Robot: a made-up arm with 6 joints. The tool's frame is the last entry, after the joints.
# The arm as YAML. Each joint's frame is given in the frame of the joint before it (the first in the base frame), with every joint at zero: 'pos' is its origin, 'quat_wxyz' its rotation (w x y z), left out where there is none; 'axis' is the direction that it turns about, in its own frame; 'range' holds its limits. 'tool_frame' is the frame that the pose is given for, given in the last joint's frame.
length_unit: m
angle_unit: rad
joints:
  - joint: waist
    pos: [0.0, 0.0, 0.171]
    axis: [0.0, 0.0, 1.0]
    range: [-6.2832, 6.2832]
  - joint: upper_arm
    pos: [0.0, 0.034, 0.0]
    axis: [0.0, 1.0, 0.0]
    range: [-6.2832, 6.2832]
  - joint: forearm
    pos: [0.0, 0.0, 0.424]
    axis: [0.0, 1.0, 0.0]
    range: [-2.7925, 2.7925]
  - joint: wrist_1
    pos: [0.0, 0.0, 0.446]
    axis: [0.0, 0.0, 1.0]
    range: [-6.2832, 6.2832]
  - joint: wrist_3
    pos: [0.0, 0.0, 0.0]
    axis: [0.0, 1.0, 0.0]
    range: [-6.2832, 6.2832]
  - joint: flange
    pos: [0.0, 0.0, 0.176]
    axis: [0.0, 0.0, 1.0]
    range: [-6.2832, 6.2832]
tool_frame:
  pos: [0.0, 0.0, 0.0]
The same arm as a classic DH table. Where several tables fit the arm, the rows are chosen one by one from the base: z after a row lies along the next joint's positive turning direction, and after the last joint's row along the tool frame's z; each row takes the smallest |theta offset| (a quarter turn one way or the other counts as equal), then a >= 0, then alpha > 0; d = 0 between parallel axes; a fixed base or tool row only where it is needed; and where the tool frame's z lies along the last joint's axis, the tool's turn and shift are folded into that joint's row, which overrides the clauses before.
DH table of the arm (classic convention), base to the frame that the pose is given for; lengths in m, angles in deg. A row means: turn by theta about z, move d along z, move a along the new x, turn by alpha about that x. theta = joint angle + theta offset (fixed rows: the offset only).
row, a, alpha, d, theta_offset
waist, 0, -90, 0.171, 0
upper_arm, 0.424, 0, 0, -90
forearm, 0, 90, 0.034, 90
wrist_1, 0, -90, 0.446, 0
wrist_3, 0, 90, 0, 0
flange, 0, 0, 0.176, 0
Joint limits (deg, base to tool): -360..360 -360..360 -160..160 -360..360 -360..360 -360..360

